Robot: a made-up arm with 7 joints.
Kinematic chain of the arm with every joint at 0, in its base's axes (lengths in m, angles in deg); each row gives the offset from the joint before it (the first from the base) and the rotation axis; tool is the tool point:
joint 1: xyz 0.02 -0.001 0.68 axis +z
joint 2: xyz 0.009 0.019 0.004 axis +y
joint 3: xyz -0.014 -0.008 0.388 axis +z
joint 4: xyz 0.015 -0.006 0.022 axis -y
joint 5: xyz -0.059 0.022 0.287 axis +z
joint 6: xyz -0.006 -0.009 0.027 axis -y
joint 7: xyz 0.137 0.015 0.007 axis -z
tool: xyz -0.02 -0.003 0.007
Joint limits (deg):
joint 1: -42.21..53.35
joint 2: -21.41..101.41
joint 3: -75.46..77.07
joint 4: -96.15..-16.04
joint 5: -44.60..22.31
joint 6: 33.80..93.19
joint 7: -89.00..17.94
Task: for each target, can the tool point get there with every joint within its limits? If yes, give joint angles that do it. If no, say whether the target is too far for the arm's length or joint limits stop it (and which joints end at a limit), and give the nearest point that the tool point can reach.
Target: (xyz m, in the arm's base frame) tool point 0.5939 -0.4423 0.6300
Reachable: yes | joints -15.16 68.76 -43.88 -68.46 2.76 67.09 -72.69
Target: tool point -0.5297 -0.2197 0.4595
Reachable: no: joint limits stop it (at a limit: joint 1, joint 2, joint 4, joint 6, joint 7) | nearest point -0.0021 -0.4572 0.4449 | short by 0.579 m
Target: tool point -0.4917 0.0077 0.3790
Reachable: no: joint limits stop it (at a limit: joint 1, joint 2, joint 4, joint 6, joint 7) | nearest point -0.0685 0.4051 0.3601 | short by 0.581 m
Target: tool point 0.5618 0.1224 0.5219
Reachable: yes | joints 41.26 69.04 -40.89 -89.51 7.35 44.59 -80.60
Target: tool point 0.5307 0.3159 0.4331
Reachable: yes | joints 1.90 83.68 45.57 -79.52 -22.68 46.69 -72.83
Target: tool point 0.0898 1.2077 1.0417
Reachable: no: too far | nearest point 0.1647 0.7722 0.9330 | short by 0.455 m
